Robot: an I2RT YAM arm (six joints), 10 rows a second.
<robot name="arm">
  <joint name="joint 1" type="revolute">
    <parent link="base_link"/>
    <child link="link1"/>
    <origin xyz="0 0 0.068" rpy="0 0 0"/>
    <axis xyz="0 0 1"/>
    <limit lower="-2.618" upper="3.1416"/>
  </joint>
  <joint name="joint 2" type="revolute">
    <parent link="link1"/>
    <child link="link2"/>
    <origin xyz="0.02 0.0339 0.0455" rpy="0 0 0"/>
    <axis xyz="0 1 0"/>
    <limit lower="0" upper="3.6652"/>
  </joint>
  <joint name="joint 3" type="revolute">
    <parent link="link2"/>
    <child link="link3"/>
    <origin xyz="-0.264 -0.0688 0" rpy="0 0 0"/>
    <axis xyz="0 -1 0"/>
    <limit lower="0" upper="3.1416"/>
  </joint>
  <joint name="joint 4" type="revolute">
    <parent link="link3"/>
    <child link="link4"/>
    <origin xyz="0.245 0.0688 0.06" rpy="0 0 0"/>
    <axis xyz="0 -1 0"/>
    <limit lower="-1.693" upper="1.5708"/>
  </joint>
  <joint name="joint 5" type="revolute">
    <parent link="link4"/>
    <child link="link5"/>
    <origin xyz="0.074 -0.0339 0.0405" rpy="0 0 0"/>
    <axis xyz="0 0 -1"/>
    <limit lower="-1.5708" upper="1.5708"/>
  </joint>
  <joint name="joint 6" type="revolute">
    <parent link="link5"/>
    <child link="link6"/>
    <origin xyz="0.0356 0 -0.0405" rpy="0 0 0"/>
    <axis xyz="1 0 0"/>
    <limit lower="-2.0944" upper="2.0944"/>
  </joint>
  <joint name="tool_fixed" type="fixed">
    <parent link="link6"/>
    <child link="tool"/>
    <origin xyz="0 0 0" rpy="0 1.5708 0"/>
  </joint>
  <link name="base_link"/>
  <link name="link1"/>
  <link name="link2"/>
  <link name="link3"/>
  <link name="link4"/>
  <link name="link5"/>
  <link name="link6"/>
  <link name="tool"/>
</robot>
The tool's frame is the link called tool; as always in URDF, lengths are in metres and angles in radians.
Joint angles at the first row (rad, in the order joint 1, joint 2, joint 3, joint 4, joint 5, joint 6):
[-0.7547, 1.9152, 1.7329, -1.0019, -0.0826, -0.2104]
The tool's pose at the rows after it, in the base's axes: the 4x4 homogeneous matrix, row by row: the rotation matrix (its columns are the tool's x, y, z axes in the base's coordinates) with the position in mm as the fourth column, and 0 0 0 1 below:
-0.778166, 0.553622, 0.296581, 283.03; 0.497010, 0.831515, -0.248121, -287.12; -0.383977, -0.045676, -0.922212, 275.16; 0, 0, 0, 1
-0.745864, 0.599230, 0.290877, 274.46; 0.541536, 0.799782, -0.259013, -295.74; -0.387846, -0.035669, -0.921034, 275.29; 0, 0, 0, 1
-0.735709, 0.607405, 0.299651, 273.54; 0.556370, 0.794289, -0.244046, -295.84; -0.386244, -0.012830, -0.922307, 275.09; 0, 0, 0, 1
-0.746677, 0.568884, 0.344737, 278.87; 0.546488, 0.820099, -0.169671, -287.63; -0.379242, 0.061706, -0.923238, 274.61; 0, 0, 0, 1
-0.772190, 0.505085, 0.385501, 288.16; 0.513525, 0.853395, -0.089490, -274.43; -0.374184, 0.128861, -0.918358, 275.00; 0, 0, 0, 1
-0.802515, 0.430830, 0.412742, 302.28; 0.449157, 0.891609, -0.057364, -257.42; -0.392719, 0.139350, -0.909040, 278.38; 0, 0, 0, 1
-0.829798, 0.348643, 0.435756, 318.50; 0.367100, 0.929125, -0.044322, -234.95; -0.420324, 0.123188, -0.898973, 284.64; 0, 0, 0, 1
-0.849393, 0.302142, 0.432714, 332.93; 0.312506, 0.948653, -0.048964, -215.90; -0.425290, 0.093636, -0.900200, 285.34; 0, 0, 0, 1
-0.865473, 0.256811, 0.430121, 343.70; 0.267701, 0.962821, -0.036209, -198.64; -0.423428, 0.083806, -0.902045, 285.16; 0, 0, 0, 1
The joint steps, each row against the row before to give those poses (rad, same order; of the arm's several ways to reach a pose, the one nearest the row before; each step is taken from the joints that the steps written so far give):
[-0.0413, 0.0000, -0.0012, 0.0099, 0.0443, 0.0004]
[-0.0301, 0.0000, 0.0000, 0.0030, 0.0000, 0.0275]
[-0.0034, 0.0000, 0.0000, -0.0053, -0.0180, 0.0145]
[0.0168, -0.0004, 0.0000, -0.0214, -0.0778, -0.0008]
[0.0332, -0.0019, 0.0004, -0.0225, -0.0748, -0.0137]
[0.0534, -0.0080, 0.0000, 0.0046, -0.0244, -0.0214]
[0.0698, -0.0153, 0.0000, 0.0130, 0.0004, -0.0195]
[0.0629, -0.0011, 0.0000, 0.0114, 0.0301, 0.0012]
[0.0523, 0.0004, 0.0000, 0.0007, 0.0111, 0.0000]

